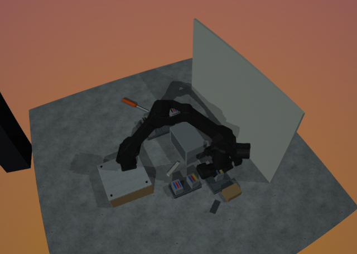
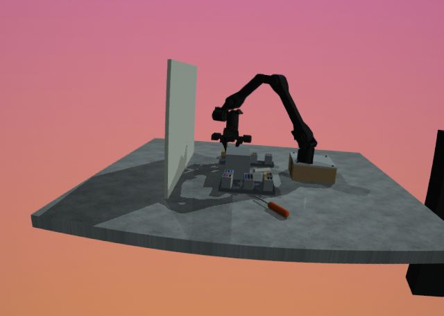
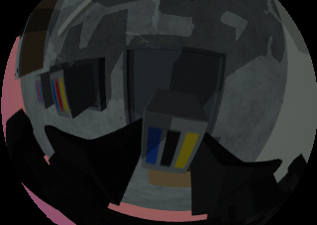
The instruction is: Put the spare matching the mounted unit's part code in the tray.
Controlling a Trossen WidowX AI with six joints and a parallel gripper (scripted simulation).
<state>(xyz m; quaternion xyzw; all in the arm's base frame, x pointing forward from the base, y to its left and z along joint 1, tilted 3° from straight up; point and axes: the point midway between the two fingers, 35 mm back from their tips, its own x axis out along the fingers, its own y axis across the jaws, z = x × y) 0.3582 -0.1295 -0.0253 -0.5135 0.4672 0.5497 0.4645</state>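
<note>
My gripper tip is 3 cm above the dark tray. From my gripper tip the other things lie so: grey spare: 2 cm above; then pale strip: 17 cm behind, 10 cm to the left, 3 cm below; then tan block: 9 cm to the right, 3 cm ahead, 2 cm below.
</note>
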